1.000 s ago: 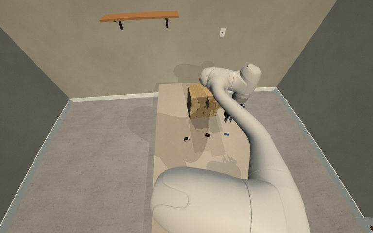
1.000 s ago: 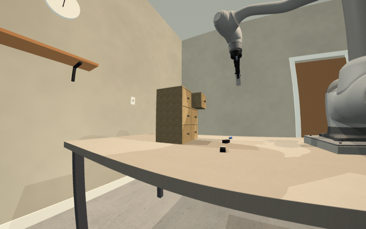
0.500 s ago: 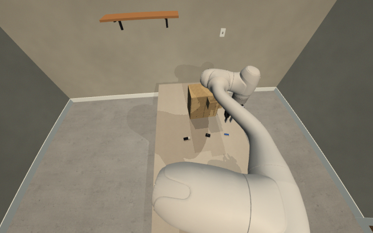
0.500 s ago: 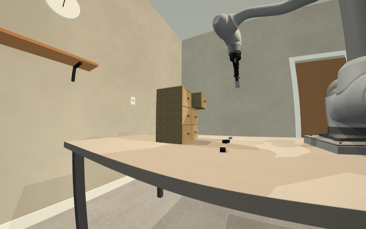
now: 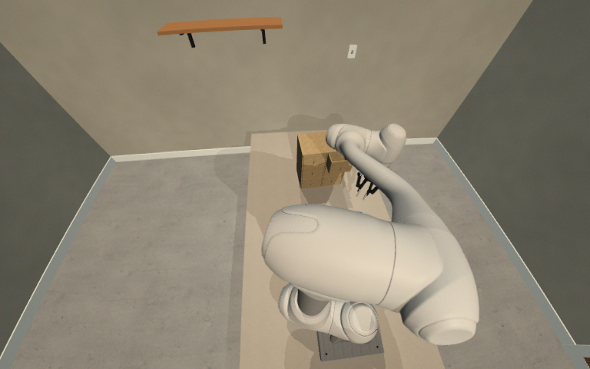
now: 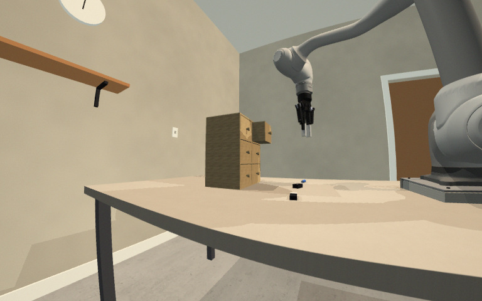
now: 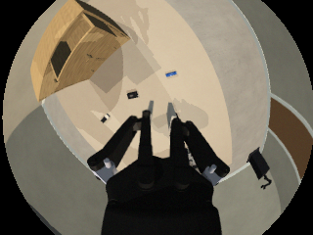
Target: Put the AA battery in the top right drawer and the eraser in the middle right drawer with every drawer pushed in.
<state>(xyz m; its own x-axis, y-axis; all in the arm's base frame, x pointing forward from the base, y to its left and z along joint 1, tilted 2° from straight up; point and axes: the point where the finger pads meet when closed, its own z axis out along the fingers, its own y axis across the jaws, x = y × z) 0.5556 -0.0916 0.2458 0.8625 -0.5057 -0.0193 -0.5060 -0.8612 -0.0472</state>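
Now: hand 28 cm above the blue piece, 6 cm to the left of it and 3 cm short of it. The rest, counted from my hand: black block (28 cm below, 12 cm to the left, 2 cm ahead).
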